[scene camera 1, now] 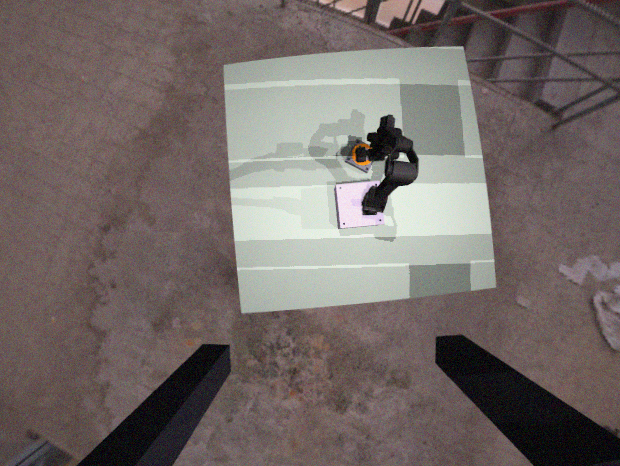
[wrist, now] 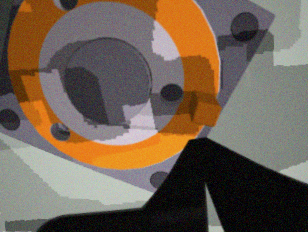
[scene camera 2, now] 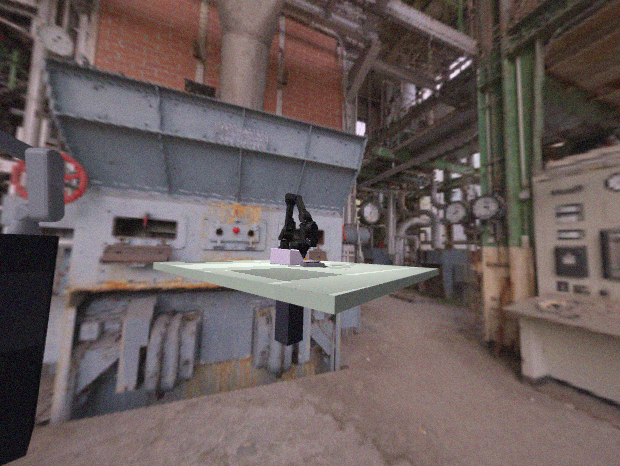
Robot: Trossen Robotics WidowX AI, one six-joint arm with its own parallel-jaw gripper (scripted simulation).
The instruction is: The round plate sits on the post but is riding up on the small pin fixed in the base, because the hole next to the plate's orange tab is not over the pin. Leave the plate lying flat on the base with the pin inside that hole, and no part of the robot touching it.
Observation:
My gripper [wrist: 197, 147] is shut and holds nothing. Further things: a base [wrist: 107, 80].

